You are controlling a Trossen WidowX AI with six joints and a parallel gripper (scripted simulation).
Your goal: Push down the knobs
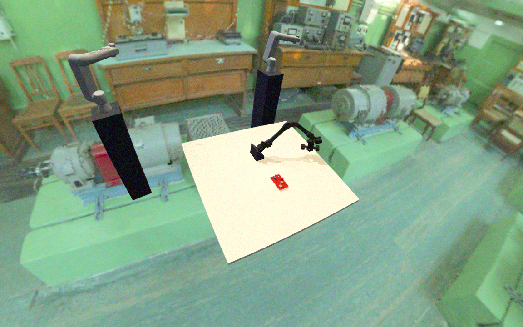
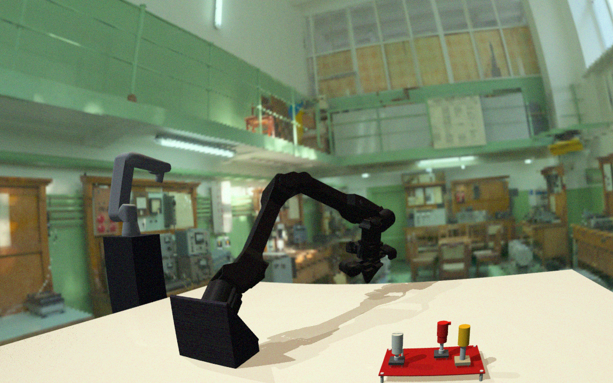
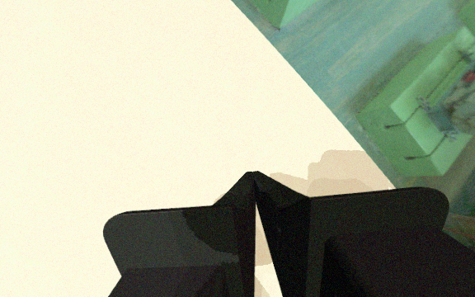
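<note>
The grey knob lies 100 mm ahead of my gripper tip, 550 mm to the right of it and 30 mm above it. Also, from my gripper tip: red knob (170 mm ahead, 530 mm to the right, 40 mm above).
</note>
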